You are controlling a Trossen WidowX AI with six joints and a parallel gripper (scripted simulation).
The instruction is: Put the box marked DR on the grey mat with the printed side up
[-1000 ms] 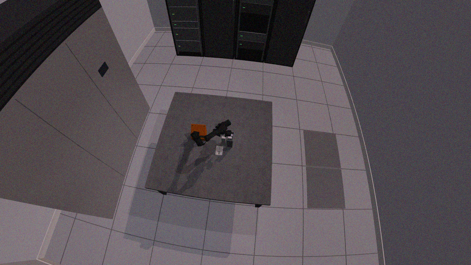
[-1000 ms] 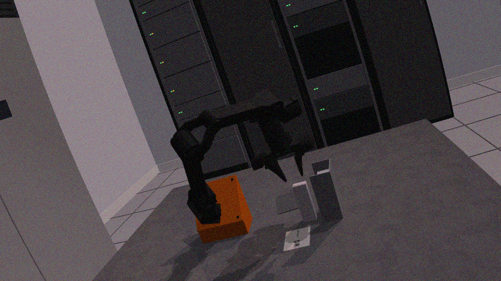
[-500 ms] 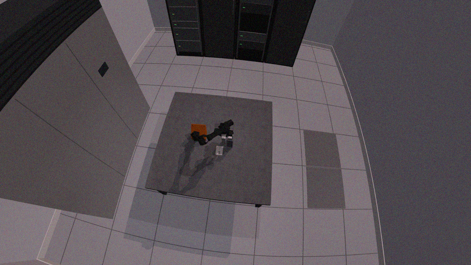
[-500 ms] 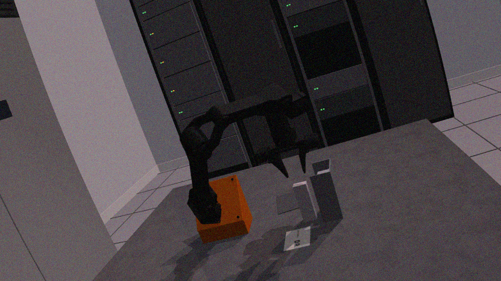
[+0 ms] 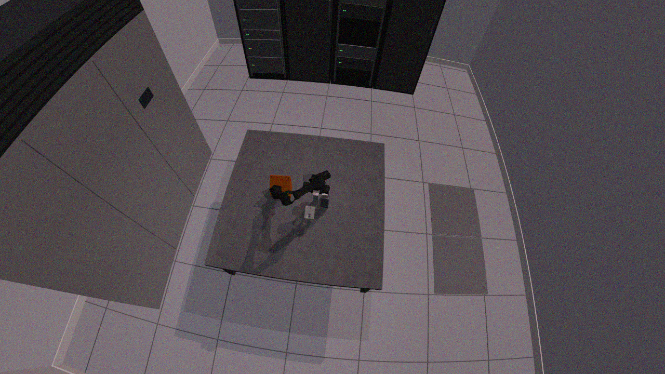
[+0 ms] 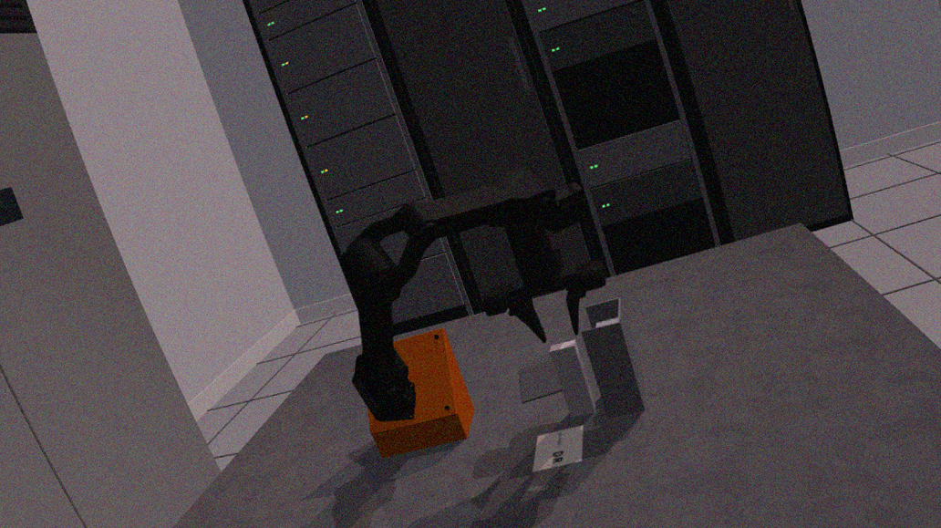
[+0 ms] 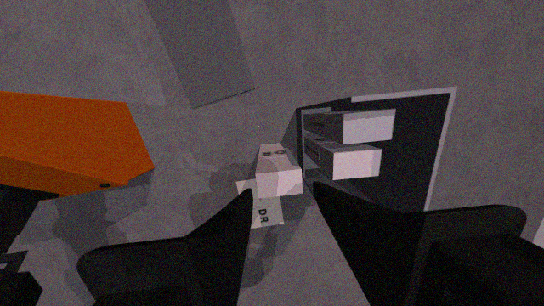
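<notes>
Right now the white box is 7 cm below my gripper tip. Also, from my gripper tip: grey mat (9 cm behind, 16 cm to the left, 13 cm below).
</notes>
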